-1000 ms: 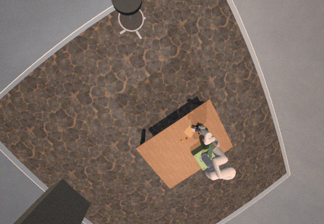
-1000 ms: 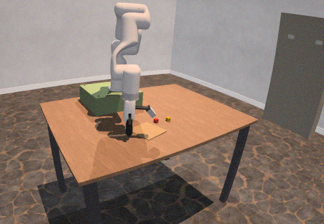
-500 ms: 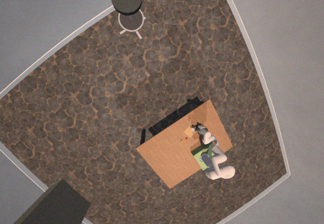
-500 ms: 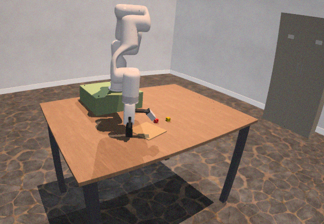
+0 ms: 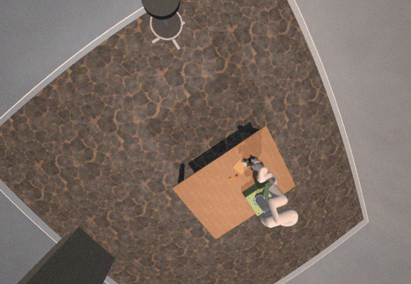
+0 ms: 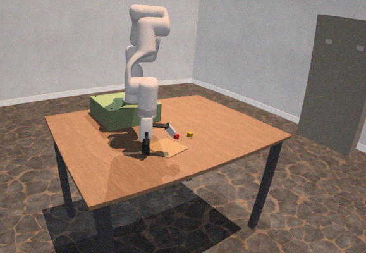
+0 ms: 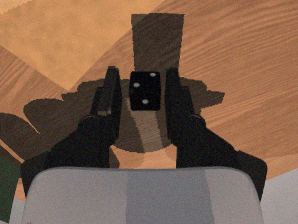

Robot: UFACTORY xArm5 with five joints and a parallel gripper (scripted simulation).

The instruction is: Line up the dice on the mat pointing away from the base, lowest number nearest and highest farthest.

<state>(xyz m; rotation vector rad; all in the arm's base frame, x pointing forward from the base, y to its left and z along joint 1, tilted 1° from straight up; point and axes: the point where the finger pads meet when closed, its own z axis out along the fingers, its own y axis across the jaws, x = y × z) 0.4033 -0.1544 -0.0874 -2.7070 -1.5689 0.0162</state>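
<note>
Right now the black die is 10 mm below my hand. From my hand the other things lie so: red die 60 mm behind, 210 mm to the left, 10 mm below; then yellow die 40 mm behind, 280 mm to the left, 10 mm below; then tan mat 110 mm to the left, 20 mm below.
</note>
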